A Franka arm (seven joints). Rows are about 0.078 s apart.
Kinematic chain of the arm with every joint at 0, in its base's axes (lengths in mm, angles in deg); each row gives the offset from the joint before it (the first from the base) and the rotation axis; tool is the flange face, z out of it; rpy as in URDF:
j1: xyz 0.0 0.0 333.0 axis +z
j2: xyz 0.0 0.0 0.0 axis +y
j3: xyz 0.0 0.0 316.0 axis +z
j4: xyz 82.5 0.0 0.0 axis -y
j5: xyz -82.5 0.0 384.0 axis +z
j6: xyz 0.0 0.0 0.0 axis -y
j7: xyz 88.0 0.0 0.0 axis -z
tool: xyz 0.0 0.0 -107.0 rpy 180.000 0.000 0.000
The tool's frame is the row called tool.
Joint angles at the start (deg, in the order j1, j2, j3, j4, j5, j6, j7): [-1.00, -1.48, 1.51, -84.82, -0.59, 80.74, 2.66]
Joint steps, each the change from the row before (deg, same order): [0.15, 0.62, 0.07, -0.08, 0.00, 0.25, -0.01]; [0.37, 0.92, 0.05, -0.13, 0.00, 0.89, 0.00]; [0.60, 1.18, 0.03, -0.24, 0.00, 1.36, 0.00]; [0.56, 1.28, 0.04, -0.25, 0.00, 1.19, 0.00]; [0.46, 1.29, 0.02, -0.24, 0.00, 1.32, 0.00]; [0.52, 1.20, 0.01, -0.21, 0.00, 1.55, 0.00]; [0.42, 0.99, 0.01, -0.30, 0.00, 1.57, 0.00]
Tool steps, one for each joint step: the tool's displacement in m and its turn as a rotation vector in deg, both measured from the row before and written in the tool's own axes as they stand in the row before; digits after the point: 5 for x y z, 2 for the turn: [0.00425, -0.00223, 0.00581, -0.02, -0.45, -0.24]; [0.00718, -0.00426, 0.00796, -0.01, -0.16, -0.43]; [0.00940, -0.00643, 0.01061, -0.01, -0.05, -0.65]; [0.00943, -0.00623, 0.01210, -0.01, -0.33, -0.62]; [0.00955, -0.00514, 0.01211, 0.00, -0.21, -0.50]; [0.00920, -0.00570, 0.01084, 0.01, 0.14, -0.54]; [0.00789, -0.00471, 0.00970, 0.02, 0.28, -0.44]
